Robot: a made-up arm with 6 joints.
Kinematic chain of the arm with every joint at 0, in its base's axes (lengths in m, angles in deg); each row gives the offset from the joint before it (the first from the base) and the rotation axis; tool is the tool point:
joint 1: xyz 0 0 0.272 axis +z
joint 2: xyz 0 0 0 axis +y
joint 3: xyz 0 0 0.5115 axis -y
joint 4: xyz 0 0 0 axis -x
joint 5: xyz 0.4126 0 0 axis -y
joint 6: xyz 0 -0.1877 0 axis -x
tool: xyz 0 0 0
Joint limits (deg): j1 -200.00..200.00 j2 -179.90..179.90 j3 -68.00..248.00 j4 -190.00..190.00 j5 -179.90..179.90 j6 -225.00..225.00
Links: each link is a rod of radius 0.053 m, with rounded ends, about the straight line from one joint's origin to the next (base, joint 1, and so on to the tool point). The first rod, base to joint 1, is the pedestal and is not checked.
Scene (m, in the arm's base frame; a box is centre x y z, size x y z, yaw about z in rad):
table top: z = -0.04
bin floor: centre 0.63 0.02 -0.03 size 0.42 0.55 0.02 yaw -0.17
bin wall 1: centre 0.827 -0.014 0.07 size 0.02 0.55 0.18 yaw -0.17
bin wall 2: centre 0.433 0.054 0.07 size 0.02 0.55 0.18 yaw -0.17
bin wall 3: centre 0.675 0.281 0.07 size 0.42 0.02 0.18 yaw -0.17
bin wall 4: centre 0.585 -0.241 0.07 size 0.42 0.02 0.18 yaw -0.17
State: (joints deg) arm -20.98 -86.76 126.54 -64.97 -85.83 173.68
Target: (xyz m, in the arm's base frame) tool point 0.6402 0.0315 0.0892
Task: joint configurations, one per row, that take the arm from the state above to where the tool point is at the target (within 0.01 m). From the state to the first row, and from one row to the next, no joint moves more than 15 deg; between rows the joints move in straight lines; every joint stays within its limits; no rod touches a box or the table.
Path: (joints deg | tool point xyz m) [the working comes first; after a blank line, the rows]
Joints at the target: 5.35 63.20 21.39 -81.31 -85.83 173.68
Straight joint move there: clear.

1: -18.59 -73.13 116.98 -66.46 -85.83 173.68 | -0.9015 0.2241 0.5174
2: -16.19 -59.49 107.42 -67.94 -85.83 173.68 | -0.7910 0.1562 0.7946
3: -13.80 -45.86 97.86 -69.43 -85.83 173.68 | -0.5942 0.0780 1.0140
4: -11.40 -32.23 88.30 -70.91 -85.83 173.68 | -0.3352 0.0050 1.1502
5: -9.01 -18.59 78.74 -72.40 -85.83 173.68 | -0.0467 -0.0501 1.1889
6: -6.62 -4.96 69.18 -73.88 -85.83 173.68 | 0.2344 -0.0797 1.1292
7: -4.22 8.67 59.62 -75.37 -85.83 173.68 | 0.4733 -0.0825 0.9837
8: -1.83 22.30 50.06 -76.86 -85.83 173.68 | 0.6426 -0.0632 0.7757
9: 0.56 35.94 40.50 -78.34 -85.83 173.68 | 0.7265 -0.0308 0.5357
10: 2.96 49.57 30.94 -79.83 -85.83 173.68 | 0.7221 0.0041 0.2968
11: 5.35 63.20 21.39 -81.31 -85.83 173.68 | 0.6403 0.0315 0.0893

